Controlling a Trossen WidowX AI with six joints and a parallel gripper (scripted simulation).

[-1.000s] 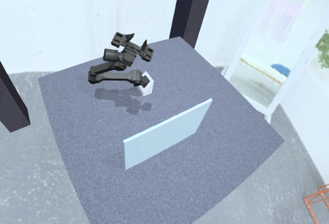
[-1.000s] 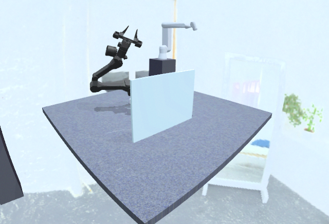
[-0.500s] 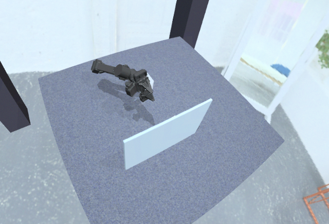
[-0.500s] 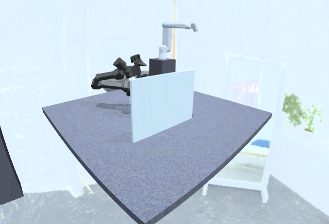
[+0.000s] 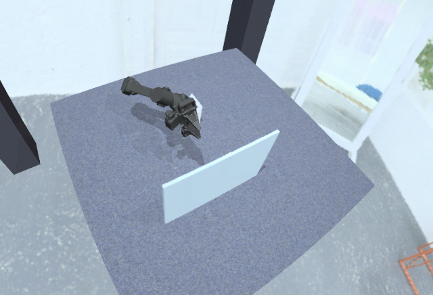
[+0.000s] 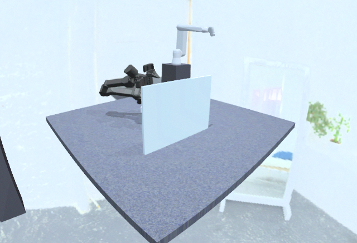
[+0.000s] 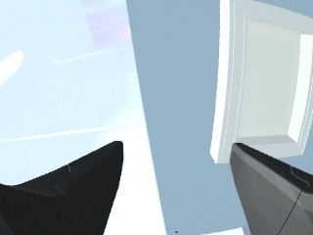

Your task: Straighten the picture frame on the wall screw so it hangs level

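Right now my gripper tip is 12 cm short of the picture frame and 11 cm above it. The rest, counted from my gripper tip: wall panel 13 cm ahead, 12 cm below, 2 cm to the left.
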